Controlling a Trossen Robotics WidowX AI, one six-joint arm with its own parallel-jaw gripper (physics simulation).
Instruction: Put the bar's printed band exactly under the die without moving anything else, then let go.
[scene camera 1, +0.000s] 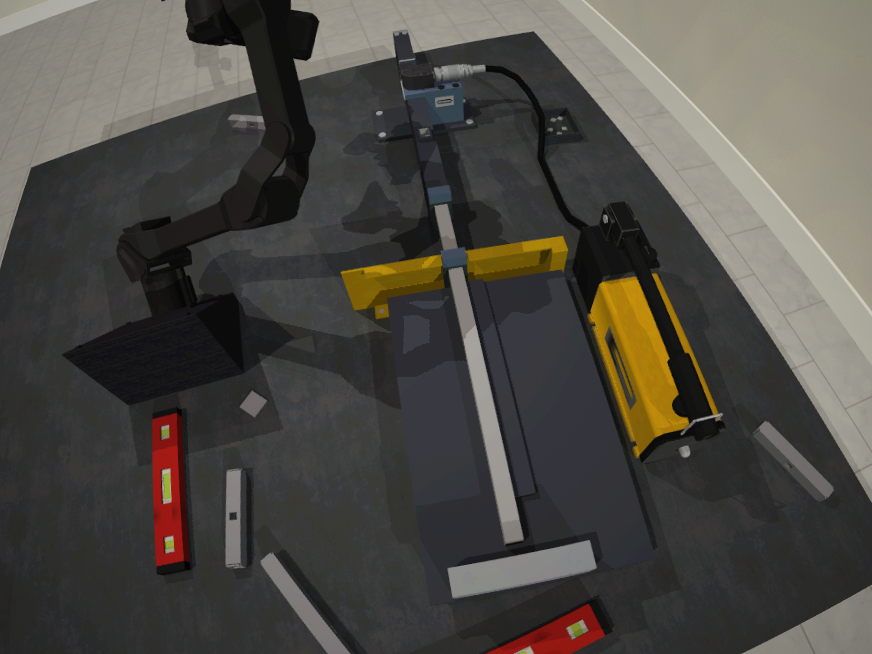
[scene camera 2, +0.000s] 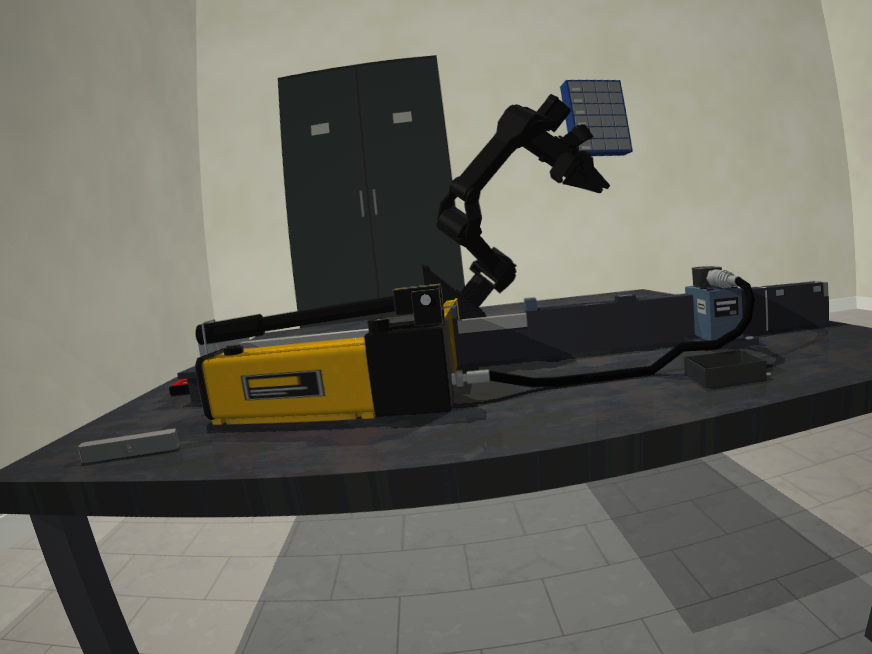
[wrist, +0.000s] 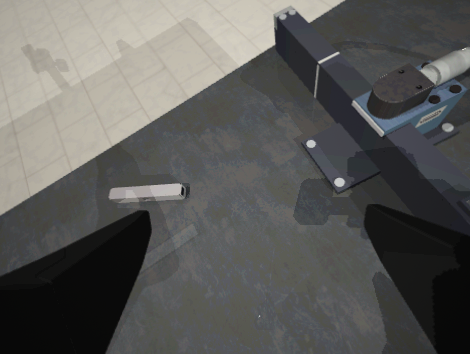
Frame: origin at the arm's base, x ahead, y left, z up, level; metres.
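Seen in the pictures: gripper, fingertip midpoint: (scene camera 2: 605, 189) (wrist: 256, 217); arm's base at its link origin: (scene camera 1: 174, 311) (scene camera 2: 468, 300).
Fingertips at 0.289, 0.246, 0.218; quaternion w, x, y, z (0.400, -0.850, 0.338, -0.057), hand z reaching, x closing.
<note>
Offsets run from my fingertips to a thing's top centre, as dx, dy, dz. "spot": to the spot under its first point.
A long pale bar (scene camera 1: 478, 380) lies lengthwise through two blue guides, over the yellow crosspiece and along the dark plate. Its printed band cannot be made out. A blue press block {spot: +0.278, +0.010, -0.226} (scene camera 1: 445, 103) (scene camera 2: 714, 313) (wrist: 420, 120) with a dark cap stands at the far end of the dark rail (scene camera 1: 431, 158) (scene camera 2: 612, 321) (wrist: 345, 90); the die itself is hidden. A thin white line crosses the rail beside the block in the wrist view. My gripper (scene camera 2: 604, 187) (wrist: 256, 217) is open and empty, high above the table, away from the long bar. It is outside scene camera 1's view.
A yellow pump {spot: +0.256, -0.630, -0.197} (scene camera 1: 648, 366) (scene camera 2: 295, 380) stands beside the plate, its black hose (scene camera 1: 540, 133) (scene camera 2: 577, 380) leading to the block. Short bars (scene camera 1: 235, 517) (scene camera 2: 129, 446) (wrist: 147, 192), red levels {-0.370, -0.483, -0.267} (scene camera 1: 166, 485), a dark wedge (scene camera 1: 158, 351) and a small tray {+0.465, -0.092, -0.258} (scene camera 1: 561, 126) (scene camera 2: 725, 368) lie around.
</note>
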